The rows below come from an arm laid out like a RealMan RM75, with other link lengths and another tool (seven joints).
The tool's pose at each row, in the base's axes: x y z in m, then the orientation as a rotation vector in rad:
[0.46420, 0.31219, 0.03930, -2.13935, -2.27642, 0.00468]
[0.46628, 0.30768, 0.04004, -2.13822, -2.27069, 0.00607]
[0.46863, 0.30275, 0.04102, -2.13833, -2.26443, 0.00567]
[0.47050, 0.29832, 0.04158, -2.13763, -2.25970, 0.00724]
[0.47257, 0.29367, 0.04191, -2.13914, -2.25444, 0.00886]
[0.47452, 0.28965, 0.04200, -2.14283, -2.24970, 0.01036]
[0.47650, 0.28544, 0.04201, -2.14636, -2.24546, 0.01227]
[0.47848, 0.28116, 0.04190, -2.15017, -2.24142, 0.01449]
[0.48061, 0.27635, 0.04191, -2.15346, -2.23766, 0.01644]
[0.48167, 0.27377, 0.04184, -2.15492, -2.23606, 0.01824]
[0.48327, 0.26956, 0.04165, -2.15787, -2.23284, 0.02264]
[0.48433, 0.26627, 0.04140, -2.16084, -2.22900, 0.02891]
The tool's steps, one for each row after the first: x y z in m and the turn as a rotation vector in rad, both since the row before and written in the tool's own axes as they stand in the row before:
[-0.00462, 0.00179, -0.00082, 0.00403, 0.00300, 0.00199]
[-0.00505, 0.00203, -0.00109, 0.00287, 0.00346, 0.00280]
[-0.00452, 0.00160, -0.00067, 0.00341, 0.00217, 0.00177]
[-0.00475, 0.00180, -0.00047, 0.00264, 0.00133, 0.00304]
[-0.00411, 0.00173, -0.00022, 0.00127, 0.00003, 0.00384]
[-0.00430, 0.00177, -0.00015, 0.00129, -0.00035, 0.00355]
[-0.00437, 0.00179, -0.00003, 0.00119, -0.00074, 0.00359]
[-0.00489, 0.00193, -0.00016, 0.00117, -0.00051, 0.00322]
[-0.00262, 0.00096, -0.00001, 0.00091, -0.00069, 0.00141]
[-0.00427, 0.00145, 0.00007, 0.00218, -0.00175, 0.00286]
[-0.00333, 0.00095, 0.00016, 0.00333, -0.00229, 0.00316]

